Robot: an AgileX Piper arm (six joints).
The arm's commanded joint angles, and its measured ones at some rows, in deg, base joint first. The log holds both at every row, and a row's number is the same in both.
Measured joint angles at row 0:
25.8 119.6 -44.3 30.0 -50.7 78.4
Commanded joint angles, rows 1 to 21:
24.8 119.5 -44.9 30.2 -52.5 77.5
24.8 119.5 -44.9 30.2 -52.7 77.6
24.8 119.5 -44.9 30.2 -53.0 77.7
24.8 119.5 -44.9 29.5 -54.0 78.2
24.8 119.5 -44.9 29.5 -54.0 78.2
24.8 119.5 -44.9 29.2 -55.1 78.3
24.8 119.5 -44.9 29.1 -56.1 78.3
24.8 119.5 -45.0 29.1 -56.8 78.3
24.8 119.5 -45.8 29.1 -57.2 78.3
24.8 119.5 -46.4 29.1 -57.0 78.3
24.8 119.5 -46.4 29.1 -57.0 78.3
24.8 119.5 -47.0 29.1 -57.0 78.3
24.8 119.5 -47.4 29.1 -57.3 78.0
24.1 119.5 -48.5 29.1 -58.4 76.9
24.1 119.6 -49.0 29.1 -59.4 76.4
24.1 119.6 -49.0 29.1 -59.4 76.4
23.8 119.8 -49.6 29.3 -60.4 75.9
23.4 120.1 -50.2 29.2 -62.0 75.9
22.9 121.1 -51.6 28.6 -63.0 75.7
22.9 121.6 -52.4 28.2 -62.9 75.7
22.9 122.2 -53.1 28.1 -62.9 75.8
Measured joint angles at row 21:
25.2 121.9 -47.8 29.4 -50.5 77.1
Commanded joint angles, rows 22 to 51:
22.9 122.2 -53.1 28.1 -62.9 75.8
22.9 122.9 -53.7 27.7 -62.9 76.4
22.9 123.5 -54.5 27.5 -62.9 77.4
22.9 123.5 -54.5 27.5 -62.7 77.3
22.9 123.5 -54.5 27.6 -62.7 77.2
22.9 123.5 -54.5 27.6 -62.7 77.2
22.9 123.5 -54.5 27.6 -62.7 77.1
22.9 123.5 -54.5 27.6 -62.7 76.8
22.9 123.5 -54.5 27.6 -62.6 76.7
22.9 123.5 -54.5 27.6 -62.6 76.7
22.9 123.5 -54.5 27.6 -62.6 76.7
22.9 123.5 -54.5 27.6 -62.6 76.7
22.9 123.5 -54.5 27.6 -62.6 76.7
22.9 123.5 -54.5 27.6 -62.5 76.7
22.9 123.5 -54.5 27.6 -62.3 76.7
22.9 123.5 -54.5 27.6 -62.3 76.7
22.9 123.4 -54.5 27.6 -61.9 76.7
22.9 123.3 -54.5 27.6 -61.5 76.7
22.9 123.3 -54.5 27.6 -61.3 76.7
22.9 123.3 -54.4 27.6 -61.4 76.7
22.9 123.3 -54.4 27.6 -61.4 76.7
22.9 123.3 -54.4 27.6 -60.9 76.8
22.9 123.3 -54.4 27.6 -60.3 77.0
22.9 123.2 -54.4 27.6 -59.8 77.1
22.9 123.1 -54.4 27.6 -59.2 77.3
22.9 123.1 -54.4 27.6 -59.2 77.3
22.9 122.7 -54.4 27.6 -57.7 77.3
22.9 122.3 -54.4 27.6 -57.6 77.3
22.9 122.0 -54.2 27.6 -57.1 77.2
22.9 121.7 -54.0 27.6 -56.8 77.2
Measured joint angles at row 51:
25.2 122.6 -49.4 29.8 -47.2 77.4
